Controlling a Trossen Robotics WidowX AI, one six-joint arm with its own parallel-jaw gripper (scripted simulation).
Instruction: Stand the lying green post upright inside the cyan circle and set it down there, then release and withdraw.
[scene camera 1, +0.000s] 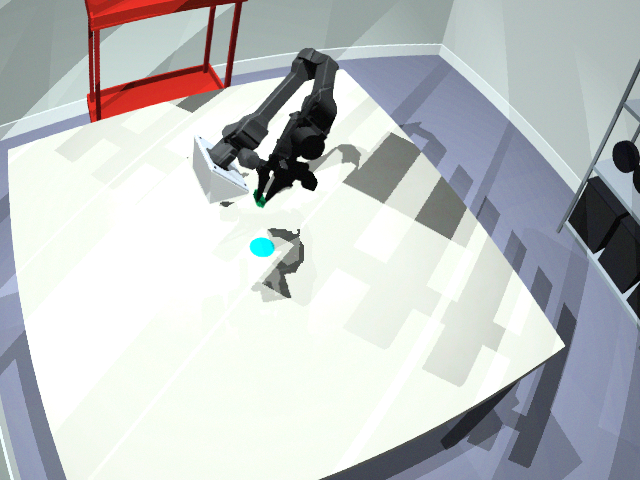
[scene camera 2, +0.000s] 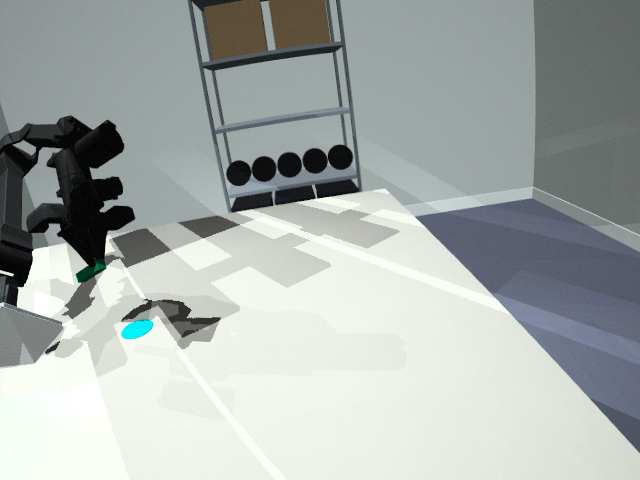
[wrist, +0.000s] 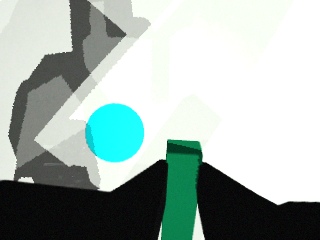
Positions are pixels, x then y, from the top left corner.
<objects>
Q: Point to my gripper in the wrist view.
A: At 182, 169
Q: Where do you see my gripper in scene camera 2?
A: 97, 266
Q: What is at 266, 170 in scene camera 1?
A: My gripper.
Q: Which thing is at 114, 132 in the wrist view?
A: A cyan circle.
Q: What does my gripper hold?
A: A green post.
</objects>
